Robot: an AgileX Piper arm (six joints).
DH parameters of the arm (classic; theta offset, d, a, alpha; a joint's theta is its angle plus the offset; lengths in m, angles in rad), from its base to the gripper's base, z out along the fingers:
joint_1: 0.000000 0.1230 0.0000 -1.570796
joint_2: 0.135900 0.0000 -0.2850 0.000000
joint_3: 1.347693 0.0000 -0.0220 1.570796
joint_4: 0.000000 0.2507 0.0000 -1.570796
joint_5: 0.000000 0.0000 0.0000 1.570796
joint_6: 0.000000 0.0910 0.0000 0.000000
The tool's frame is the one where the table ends.
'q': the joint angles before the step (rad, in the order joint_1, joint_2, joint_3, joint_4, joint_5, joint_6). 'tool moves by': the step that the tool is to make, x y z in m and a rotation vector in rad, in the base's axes. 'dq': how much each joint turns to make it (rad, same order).
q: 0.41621, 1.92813, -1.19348, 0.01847, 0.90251, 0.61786
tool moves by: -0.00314, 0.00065, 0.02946, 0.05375, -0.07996, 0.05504
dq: -0.00001, -0.08412, 0.00001, 0.02647, -0.00903, -0.07051
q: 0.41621, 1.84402, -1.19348, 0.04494, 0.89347, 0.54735
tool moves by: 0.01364, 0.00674, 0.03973, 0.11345, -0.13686, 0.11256
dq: -0.01674, -0.04832, -0.08695, 0.09786, -0.02266, -0.18141
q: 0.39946, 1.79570, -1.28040, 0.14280, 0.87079, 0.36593
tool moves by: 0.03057, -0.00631, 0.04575, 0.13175, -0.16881, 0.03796
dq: -0.06801, -0.00176, -0.15465, 0.13329, -0.02254, -0.16917
